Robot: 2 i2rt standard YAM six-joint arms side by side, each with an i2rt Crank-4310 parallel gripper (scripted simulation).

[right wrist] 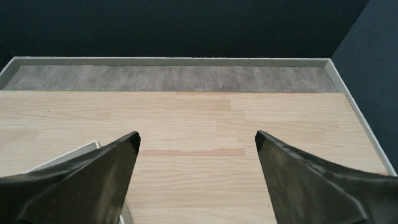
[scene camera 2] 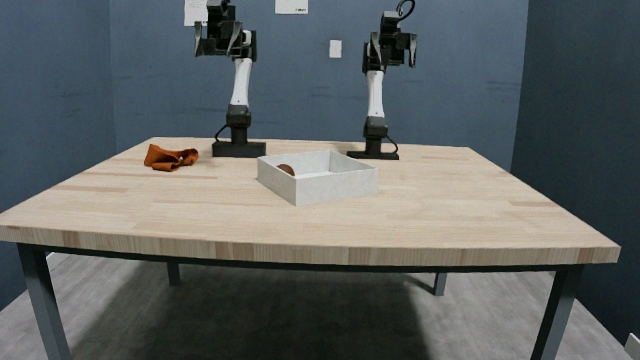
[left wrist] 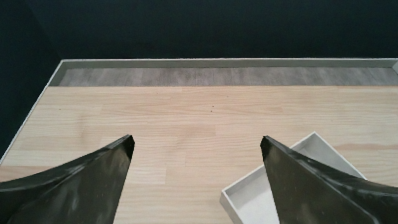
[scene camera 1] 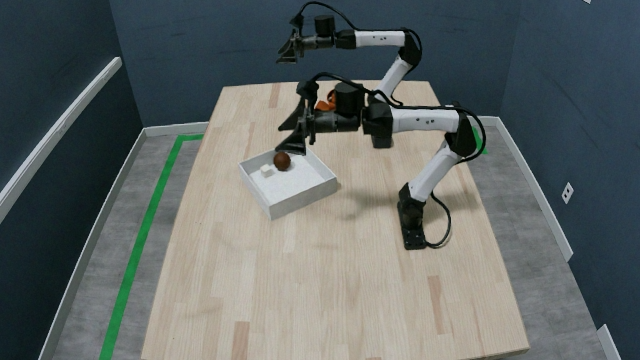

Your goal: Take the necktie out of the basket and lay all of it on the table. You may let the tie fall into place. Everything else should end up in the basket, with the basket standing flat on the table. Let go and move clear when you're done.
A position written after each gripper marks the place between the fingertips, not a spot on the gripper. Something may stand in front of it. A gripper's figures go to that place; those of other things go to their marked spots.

Scene:
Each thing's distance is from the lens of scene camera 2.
left gripper (scene camera 2: 396,64): 1.16 m
right gripper (scene camera 2: 211,55): 1.14 m
white basket (scene camera 2: 322,176): 1.03 m
orange-brown necktie (scene camera 2: 160,159): 1.43 m
The marked spots on the white basket and the orange-brown necktie are 0.62 m apart.

